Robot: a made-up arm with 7 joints. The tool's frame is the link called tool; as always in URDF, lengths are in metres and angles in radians. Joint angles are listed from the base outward. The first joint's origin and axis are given. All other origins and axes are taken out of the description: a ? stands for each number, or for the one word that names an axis. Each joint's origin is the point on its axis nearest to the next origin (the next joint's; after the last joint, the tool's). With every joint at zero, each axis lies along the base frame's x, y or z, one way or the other. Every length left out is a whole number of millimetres.
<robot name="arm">
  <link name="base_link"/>
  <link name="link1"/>
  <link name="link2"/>
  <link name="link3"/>
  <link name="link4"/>
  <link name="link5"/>
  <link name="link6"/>
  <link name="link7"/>
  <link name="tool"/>
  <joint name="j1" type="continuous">
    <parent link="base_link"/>
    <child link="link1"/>
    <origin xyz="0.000 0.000 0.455" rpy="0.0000 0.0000 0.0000"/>
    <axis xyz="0 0 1"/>
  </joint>
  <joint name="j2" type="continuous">
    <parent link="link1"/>
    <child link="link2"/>
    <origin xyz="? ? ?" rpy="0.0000 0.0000 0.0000"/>
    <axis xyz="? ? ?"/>
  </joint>
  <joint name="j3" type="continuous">
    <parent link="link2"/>
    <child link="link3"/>
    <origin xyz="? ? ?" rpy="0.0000 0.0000 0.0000"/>
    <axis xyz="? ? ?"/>
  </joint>
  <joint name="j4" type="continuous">
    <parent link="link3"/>
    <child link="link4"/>
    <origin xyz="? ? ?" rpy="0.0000 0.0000 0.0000"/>
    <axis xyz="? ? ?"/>
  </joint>
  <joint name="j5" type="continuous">
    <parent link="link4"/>
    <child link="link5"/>
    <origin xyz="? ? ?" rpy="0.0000 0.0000 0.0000"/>
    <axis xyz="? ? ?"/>
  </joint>
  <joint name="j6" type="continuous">
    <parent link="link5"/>
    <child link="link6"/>
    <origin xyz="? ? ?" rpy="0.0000 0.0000 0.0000"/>
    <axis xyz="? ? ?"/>
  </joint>
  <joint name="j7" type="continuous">
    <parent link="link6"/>
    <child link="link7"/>
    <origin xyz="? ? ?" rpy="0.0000 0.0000 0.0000"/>
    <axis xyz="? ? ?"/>
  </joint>
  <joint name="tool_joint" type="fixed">
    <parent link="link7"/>
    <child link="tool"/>
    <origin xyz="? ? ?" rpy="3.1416 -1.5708 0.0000"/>
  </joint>
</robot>
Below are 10 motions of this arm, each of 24 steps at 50 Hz.
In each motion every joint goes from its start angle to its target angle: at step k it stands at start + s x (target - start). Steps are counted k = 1, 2, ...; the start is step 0. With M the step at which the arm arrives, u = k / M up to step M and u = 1 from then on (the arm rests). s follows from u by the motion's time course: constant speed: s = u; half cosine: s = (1 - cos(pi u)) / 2; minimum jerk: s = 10 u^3 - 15 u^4 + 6 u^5.
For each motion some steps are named. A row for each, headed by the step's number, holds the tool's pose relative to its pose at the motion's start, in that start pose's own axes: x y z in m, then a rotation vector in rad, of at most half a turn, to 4 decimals.
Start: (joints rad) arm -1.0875 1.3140 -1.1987 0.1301 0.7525 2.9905 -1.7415
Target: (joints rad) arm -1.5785 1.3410 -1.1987 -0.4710 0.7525 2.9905 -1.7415
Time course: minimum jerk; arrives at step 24
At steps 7, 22, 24:
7: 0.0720 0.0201 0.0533 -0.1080 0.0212 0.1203
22: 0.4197 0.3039 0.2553 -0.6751 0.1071 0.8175
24: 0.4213 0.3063 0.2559 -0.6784 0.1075 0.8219

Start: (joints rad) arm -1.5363 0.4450 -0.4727 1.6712 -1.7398 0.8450 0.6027
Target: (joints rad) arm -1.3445 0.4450 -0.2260 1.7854 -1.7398 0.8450 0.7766
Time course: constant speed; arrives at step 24
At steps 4, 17, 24:
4: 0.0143 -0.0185 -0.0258 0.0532 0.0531 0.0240
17: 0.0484 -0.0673 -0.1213 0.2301 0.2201 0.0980
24: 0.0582 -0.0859 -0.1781 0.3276 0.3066 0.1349

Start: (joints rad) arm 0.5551 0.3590 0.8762 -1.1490 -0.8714 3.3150 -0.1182
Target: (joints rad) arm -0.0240 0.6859 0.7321 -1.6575 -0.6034 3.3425 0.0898
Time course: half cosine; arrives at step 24
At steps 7, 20, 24:
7: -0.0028 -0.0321 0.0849 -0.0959 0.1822 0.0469
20: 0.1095 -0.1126 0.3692 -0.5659 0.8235 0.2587
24: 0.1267 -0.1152 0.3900 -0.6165 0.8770 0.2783

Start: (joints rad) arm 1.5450 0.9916 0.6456 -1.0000 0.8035 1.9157 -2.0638
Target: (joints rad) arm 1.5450 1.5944 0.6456 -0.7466 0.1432 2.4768 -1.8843
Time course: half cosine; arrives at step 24
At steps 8, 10, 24:
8: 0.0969 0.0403 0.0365 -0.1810 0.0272 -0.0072
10: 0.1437 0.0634 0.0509 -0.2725 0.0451 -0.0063
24: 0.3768 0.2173 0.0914 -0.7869 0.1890 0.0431

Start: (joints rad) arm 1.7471 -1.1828 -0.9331 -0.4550 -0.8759 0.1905 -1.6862
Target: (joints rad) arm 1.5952 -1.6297 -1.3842 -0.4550 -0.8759 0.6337 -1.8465
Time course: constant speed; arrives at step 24
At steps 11, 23, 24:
11: 0.2641 -0.0322 -0.0716 -0.2610 -0.0973 -0.3728
23: 0.5318 -0.1559 -0.1634 -0.5860 -0.1338 -0.7705
24: 0.5519 -0.1701 -0.1717 -0.6152 -0.1337 -0.8023

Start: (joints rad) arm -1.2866 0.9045 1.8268 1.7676 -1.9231 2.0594 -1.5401
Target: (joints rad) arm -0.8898 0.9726 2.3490 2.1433 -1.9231 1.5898 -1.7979
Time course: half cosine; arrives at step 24
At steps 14, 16, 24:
14: 0.0798 0.3067 -0.0524 -0.1204 0.0044 -0.4358
16: 0.1112 0.3591 -0.0703 -0.1348 0.0040 -0.5333
24: 0.1920 0.4546 -0.1123 -0.1541 -0.0014 -0.7487

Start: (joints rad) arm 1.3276 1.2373 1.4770 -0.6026 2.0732 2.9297 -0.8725
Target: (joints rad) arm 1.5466 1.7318 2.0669 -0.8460 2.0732 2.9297 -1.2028
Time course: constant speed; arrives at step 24
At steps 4, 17, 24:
4: 0.0008 -0.0401 -0.0713 -0.0421 -0.1174 0.0403
17: 0.0540 -0.1484 -0.2826 -0.1610 -0.5003 0.1302
24: 0.1035 -0.1879 -0.3796 -0.2149 -0.7039 0.1503

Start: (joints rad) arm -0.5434 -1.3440 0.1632 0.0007 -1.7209 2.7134 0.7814
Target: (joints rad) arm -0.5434 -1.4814 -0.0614 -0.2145 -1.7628 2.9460 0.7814
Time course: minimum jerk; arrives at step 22
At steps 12, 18, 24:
12: -0.0227 -0.0450 -0.0064 0.1830 -0.0003 -0.0973
18: -0.0337 -0.0757 -0.0083 0.3117 0.0045 -0.1506
24: -0.0348 -0.0795 -0.0084 0.3279 0.0053 -0.1566

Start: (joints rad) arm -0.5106 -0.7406 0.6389 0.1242 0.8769 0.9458 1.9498
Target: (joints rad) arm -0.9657 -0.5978 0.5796 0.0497 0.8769 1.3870 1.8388
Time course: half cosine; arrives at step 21
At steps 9, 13, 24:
9: -0.1105 -0.0573 -0.1298 0.3107 -0.0882 -0.2017
13: -0.1941 -0.0702 -0.2273 0.5369 -0.1574 -0.3623
24: -0.2807 -0.0570 -0.3263 0.7713 -0.2361 -0.5428

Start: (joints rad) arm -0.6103 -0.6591 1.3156 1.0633 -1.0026 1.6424 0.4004
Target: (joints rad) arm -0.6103 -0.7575 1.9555 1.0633 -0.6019 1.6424 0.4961
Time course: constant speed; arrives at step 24
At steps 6, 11, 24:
6: 0.0178 -0.0038 -0.0109 0.0990 0.0680 0.2279
11: 0.0316 -0.0042 -0.0214 0.1863 0.1171 0.4180
24: 0.0629 0.0037 -0.0543 0.4373 0.2130 0.9071

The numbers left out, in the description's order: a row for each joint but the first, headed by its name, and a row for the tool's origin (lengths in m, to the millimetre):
j2: xyz 0.000 -0.085 0.000, axis 0 -1 0
j3: xyz 0.000 0.000 0.549, axis 0 0 1
j4: xyz 0.026 0.074 0.000, axis 0 1 0
j5: xyz -0.028 0.000 0.428, axis 0 0 1
j6: xyz 0.000 -0.102 0.000, axis 0 -1 0
j7: xyz 0.016 0.000 0.116, axis 1 0 0
tool: xyz 0.000 0.000 0.000

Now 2 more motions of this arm.
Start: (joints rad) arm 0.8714 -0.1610 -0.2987 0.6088 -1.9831 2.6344 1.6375
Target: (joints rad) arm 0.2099 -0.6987 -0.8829 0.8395 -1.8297 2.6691 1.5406
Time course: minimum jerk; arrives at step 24
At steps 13, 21, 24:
13: -0.4054 0.1284 -0.0282 -0.2271 -0.6896 0.2228
21: -0.6538 0.1500 -0.2362 -0.4119 -1.1425 0.4179
24: -0.6618 0.1491 -0.2468 -0.4194 -1.1598 0.4261

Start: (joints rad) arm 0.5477 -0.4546 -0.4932 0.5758 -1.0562 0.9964 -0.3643
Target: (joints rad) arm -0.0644 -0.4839 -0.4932 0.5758 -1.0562 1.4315 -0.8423
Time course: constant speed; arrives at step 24
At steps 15, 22, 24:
15: -0.1917 -0.0304 0.1084 -0.1088 -0.1110 -0.4592
22: -0.2937 -0.0352 0.1358 -0.1329 -0.1681 -0.6830
24: -0.3237 -0.0355 0.1407 -0.1366 -0.1847 -0.7477

